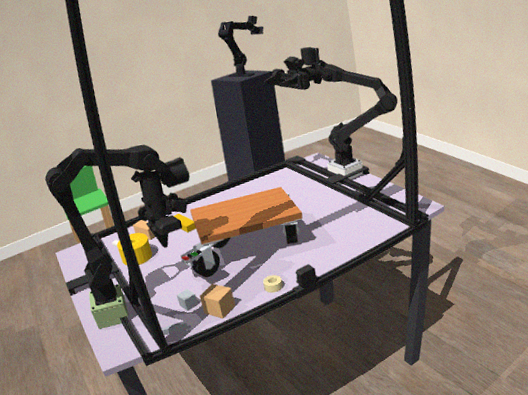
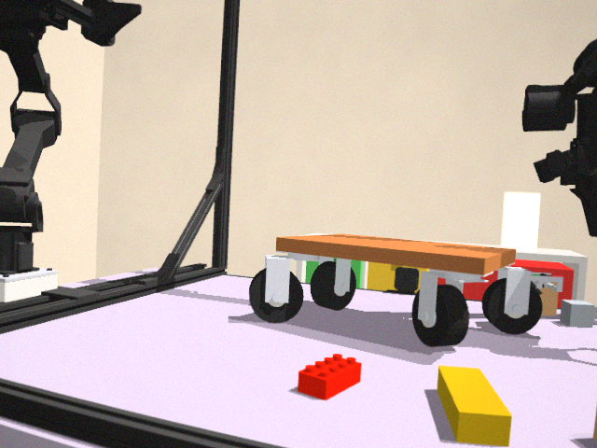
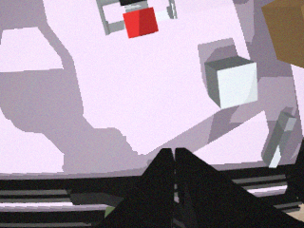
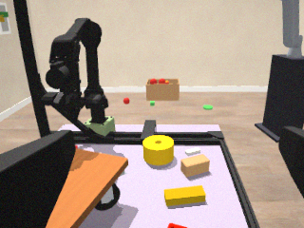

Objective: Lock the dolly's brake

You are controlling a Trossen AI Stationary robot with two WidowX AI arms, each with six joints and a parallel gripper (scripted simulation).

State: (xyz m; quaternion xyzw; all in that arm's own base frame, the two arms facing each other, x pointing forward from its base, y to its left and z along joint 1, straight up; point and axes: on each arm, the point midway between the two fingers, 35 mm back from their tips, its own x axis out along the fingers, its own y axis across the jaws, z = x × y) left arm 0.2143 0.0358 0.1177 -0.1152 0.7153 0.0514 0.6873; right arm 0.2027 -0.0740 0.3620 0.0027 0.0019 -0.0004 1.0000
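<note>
My left gripper is now 100 mm above the brake pedal, 60 mm to the left of it and 10 mm past it. From my left hand the other things lie so: cardboard box 170 mm behind, 150 mm below, 20 mm to the right; yellow cylinder 280 mm ahead, 150 mm below, 20 mm to the right; grey cube 170 mm below, 80 mm behind, 30 mm to the left.
</note>
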